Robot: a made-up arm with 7 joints.
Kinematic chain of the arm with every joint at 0, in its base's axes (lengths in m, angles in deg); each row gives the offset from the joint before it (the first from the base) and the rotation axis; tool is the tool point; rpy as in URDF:
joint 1: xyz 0 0 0.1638 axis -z
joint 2: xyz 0 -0.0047 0.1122 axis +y
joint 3: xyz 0 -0.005 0.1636 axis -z
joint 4: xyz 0 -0.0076 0.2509 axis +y
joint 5: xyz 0 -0.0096 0.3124 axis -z
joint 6: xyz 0 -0.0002 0.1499 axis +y
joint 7: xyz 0 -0.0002 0.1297 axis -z
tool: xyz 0 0 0 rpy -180 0 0
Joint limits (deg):
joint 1: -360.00..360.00
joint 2: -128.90..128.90
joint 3: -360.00..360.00
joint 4: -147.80..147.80
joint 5: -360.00..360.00
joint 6: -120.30..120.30
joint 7: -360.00..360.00
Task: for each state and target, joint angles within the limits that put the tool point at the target. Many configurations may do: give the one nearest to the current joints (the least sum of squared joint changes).
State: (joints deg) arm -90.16 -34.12 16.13 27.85 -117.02 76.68 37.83
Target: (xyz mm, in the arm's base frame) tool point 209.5 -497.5 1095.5
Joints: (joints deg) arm -113.09 -39.30 20.93 13.17 -122.03 35.89 37.83
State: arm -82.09 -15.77 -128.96 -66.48 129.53 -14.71 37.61
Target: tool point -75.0 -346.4 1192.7
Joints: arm -51.40 -30.46 -143.79 -26.28 132.48 -14.11 37.61
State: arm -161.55 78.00 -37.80 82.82 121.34 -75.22 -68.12
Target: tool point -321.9 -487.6 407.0
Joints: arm -181.82 55.72 -69.40 90.07 118.94 -80.13 -68.12
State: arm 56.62 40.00 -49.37 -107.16 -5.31 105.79 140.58
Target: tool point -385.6 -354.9 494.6
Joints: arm 74.79 57.00 -80.21 -117.49 3.87 95.89 140.58
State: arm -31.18 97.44 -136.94 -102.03 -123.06 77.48 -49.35
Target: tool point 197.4 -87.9 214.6
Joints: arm -60.32 88.11 -128.59 -142.58 -130.43 102.20 -49.35
